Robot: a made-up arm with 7 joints. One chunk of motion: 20 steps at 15 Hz.
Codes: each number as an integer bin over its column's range. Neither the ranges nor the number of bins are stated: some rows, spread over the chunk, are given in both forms.
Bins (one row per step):
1: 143 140 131 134 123 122 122
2: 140 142 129 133 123 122 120
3: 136 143 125 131 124 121 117
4: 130 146 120 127 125 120 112
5: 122 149 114 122 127 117 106
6: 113 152 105 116 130 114 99
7: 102 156 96 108 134 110 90
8: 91 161 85 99 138 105 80
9: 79 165 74 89 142 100 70
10: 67 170 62 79 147 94 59
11: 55 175 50 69 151 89 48
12: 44 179 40 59 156 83 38
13: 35 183 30 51 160 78 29
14: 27 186 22 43 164 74 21
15: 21 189 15 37 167 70 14
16: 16 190 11 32 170 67 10
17: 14 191 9 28 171 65 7
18: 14 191 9 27 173 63 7
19: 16 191 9 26 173 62 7
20: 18 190 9 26 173 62 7
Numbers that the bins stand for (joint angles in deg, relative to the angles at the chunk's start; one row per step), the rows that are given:
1: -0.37 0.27 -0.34 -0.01 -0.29 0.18 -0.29
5: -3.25 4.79 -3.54 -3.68 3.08 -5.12 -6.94
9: -9.16 12.82 -11.07 -13.78 15.73 -23.12 -21.90
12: -13.96 19.85 -17.47 -22.95 27.53 -41.12 -35.20
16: -17.80 25.37 -22.93 -31.21 39.33 -58.06 -46.84
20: -17.53 25.37 -23.31 -33.05 41.86 -63.35 -48.09
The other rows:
2: -0.78 1.28 -0.72 -0.32 -0.29 0.18 -1.12
3: -1.33 1.78 -1.47 -0.93 0.55 -0.88 -2.36
4: -2.16 3.29 -2.41 -2.15 1.39 -1.94 -4.44
6: -4.49 6.30 -5.24 -5.52 5.61 -8.29 -9.85
7: -6.00 8.31 -6.93 -7.96 8.98 -12.53 -13.59
8: -7.51 10.82 -9.00 -10.72 12.35 -17.82 -17.75
10: -10.80 15.33 -13.33 -16.84 19.94 -29.47 -26.47
11: -12.45 17.84 -15.59 -19.89 23.31 -34.76 -31.05
13: -15.20 21.86 -19.35 -25.40 30.90 -46.41 -38.95
14: -16.29 23.36 -20.86 -27.85 34.27 -50.65 -42.27
15: -17.12 24.87 -22.18 -29.68 36.80 -54.88 -45.18
17: -18.08 25.87 -23.31 -32.44 40.18 -60.18 -48.09
18: -18.08 25.87 -23.31 -32.74 41.86 -62.29 -48.09
19: -17.80 25.87 -23.31 -33.05 41.86 -63.35 -48.09

